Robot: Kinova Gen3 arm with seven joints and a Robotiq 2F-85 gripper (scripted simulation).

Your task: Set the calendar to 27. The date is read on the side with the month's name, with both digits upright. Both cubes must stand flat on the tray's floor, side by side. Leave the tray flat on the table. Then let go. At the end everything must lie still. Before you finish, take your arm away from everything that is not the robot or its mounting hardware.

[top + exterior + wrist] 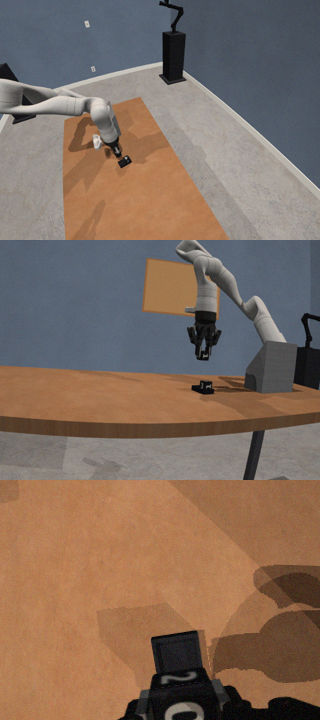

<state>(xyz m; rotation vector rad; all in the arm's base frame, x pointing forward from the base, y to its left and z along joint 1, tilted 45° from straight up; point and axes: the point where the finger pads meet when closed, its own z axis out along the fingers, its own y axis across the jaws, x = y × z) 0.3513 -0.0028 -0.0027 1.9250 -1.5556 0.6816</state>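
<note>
Right now the black tray is 20 mm to the left of my hand and 130 mm below it.
</note>
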